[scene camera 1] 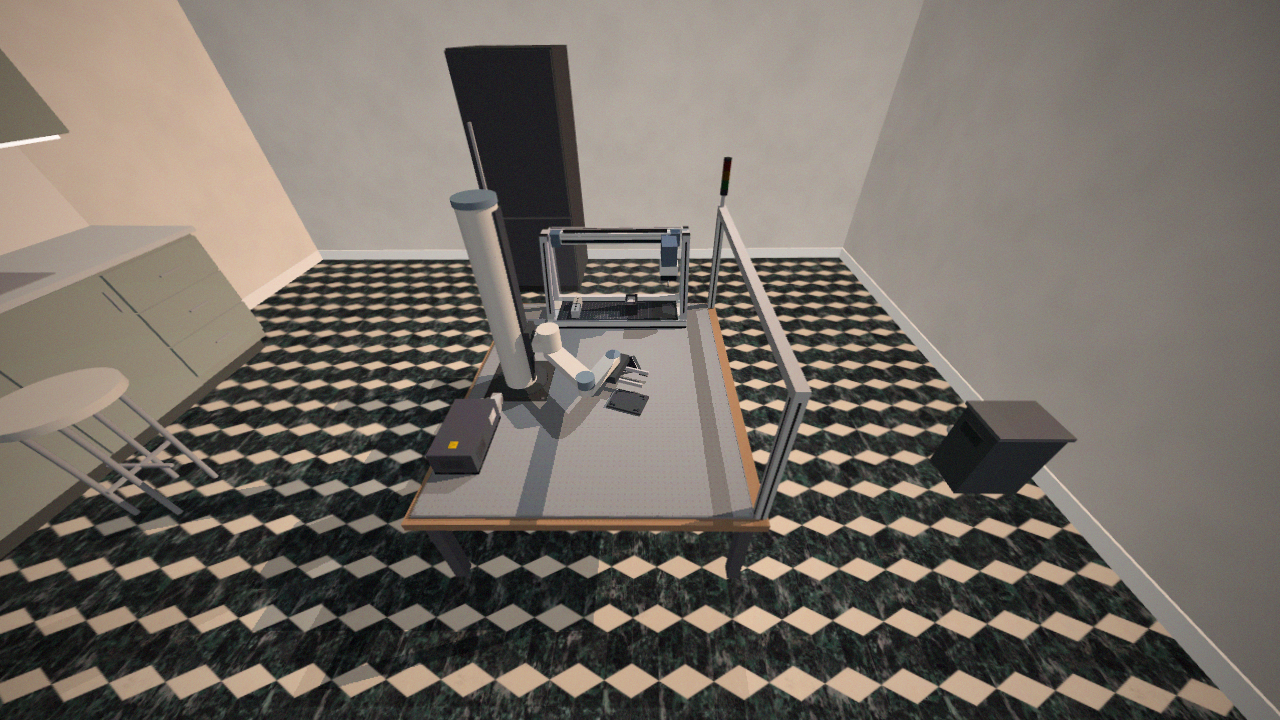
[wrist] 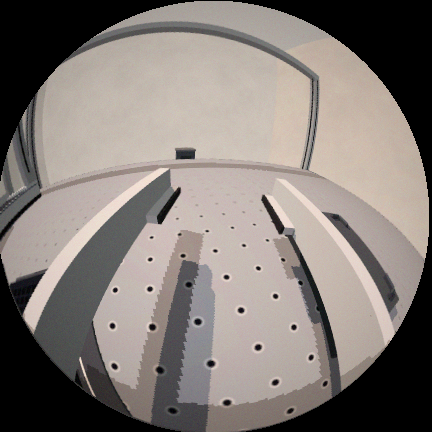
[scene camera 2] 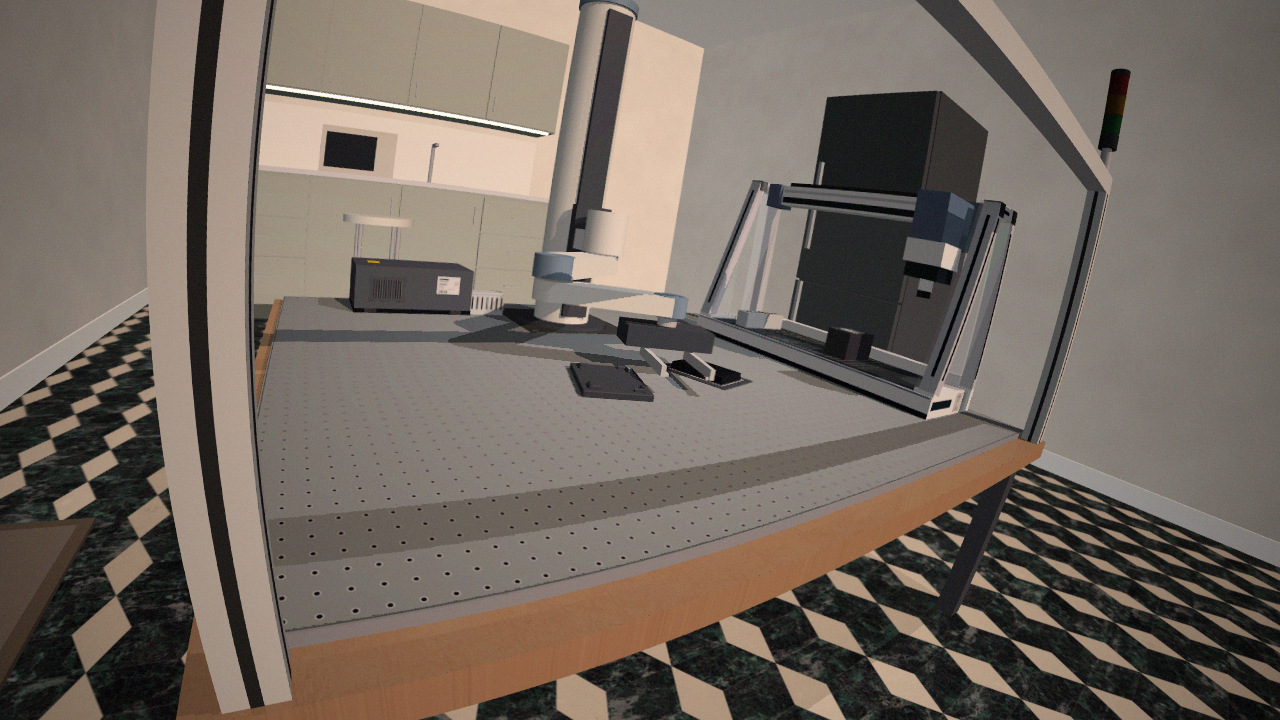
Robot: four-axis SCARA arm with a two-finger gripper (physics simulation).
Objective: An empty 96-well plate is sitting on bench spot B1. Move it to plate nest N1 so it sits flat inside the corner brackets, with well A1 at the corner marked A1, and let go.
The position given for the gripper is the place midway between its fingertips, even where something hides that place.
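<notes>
Scene camera 2 shows the gripper (scene camera 2: 688,373) as well as a dark control box (scene camera 2: 421,277). From scene camera 1 you'd get a frame rail (scene camera 1: 794,379). And in the wrist view there's a plate nest N1 (wrist: 373,267), with the gripper visible there too (wrist: 222,182).
</notes>
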